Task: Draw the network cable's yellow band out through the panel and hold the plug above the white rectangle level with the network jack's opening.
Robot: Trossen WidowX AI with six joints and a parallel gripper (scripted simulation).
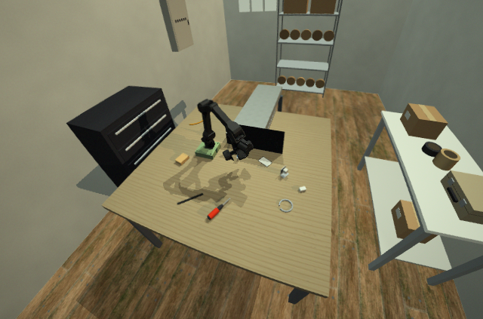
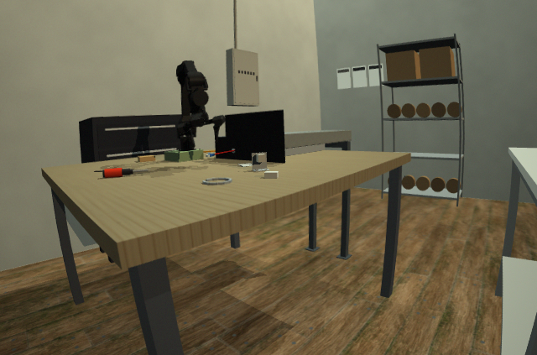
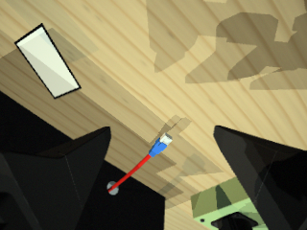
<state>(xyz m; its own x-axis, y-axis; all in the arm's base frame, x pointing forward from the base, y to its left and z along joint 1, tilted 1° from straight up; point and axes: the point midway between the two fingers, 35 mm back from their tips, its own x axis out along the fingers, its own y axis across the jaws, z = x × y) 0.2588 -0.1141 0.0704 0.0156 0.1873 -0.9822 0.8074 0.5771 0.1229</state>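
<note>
The clear plug is 30 mm behind my hand, 60 mm to the left of it and 80 mm below it. The rest, counted from my hand: white rectangle: 160 mm ahead, 70 mm to the left, 110 mm below; black pen: 230 mm behind, 300 mm to the right, 110 mm below; red screwdriver: 40 mm behind, 330 mm to the right, 100 mm below.
</note>
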